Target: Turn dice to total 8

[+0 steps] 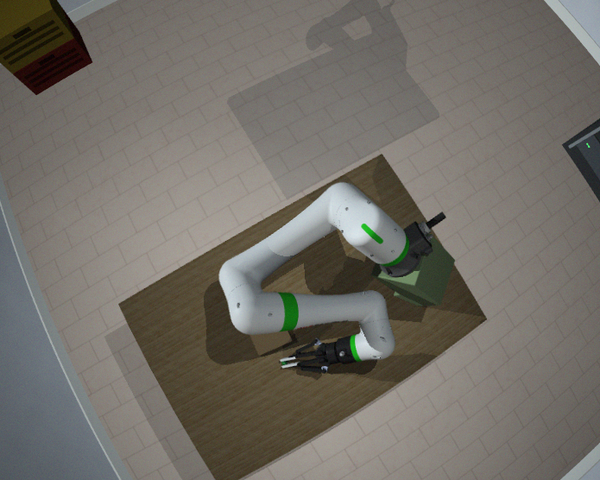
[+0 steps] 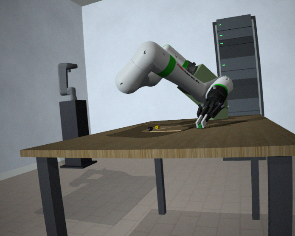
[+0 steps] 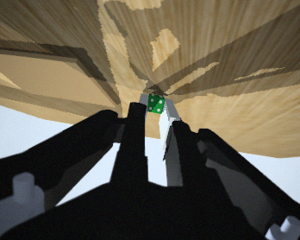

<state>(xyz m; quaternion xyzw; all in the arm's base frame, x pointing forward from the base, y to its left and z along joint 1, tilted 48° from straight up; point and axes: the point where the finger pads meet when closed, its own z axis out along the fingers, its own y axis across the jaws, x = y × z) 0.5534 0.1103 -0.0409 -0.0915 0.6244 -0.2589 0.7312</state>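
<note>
The tan mat lies 14 cm to the right of my hand, 3 cm below it and 1 cm ahead of it. Round my hand: yellow die (23 cm to the right, 8 cm behind, 2 cm below); black die (24 cm to the right, 2 cm below, 1 cm behind); green die (2 cm below, 2 cm ahead, 1 cm to the right).
</note>
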